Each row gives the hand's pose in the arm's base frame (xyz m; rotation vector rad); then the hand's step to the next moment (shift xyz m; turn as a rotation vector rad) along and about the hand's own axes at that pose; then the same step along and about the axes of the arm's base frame.
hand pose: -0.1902 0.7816 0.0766 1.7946 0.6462 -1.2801
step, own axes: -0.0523 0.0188 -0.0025 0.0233 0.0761 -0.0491
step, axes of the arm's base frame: -0.0024 -0.0052 0.0553 0.0930 -0.0002 0.0100
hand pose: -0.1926 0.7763 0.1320 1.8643 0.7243 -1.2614
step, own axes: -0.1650 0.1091 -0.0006 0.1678 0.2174 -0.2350
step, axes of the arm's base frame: 0.0282 -0.0663 0.1842 0.3491 0.0823 -0.0446
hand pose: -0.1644 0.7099 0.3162 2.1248 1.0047 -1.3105
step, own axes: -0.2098 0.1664 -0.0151 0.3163 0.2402 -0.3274
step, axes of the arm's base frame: 0.0774 -0.1683 0.1939 0.4615 0.1832 -0.1357
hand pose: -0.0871 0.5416 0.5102 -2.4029 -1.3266 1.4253
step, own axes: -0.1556 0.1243 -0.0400 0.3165 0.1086 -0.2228
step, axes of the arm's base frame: 0.0771 -0.1713 0.0772 0.2998 0.2290 -0.1390
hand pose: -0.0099 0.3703 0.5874 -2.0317 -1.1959 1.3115
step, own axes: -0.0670 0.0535 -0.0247 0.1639 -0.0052 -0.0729
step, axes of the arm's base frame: 0.0329 -0.0827 0.0059 0.0913 0.1474 -0.0461
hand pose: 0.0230 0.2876 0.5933 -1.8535 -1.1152 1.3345
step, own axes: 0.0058 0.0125 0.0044 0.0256 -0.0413 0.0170
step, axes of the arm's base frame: 0.0003 -0.0009 -0.0144 -0.0243 0.0420 0.0173
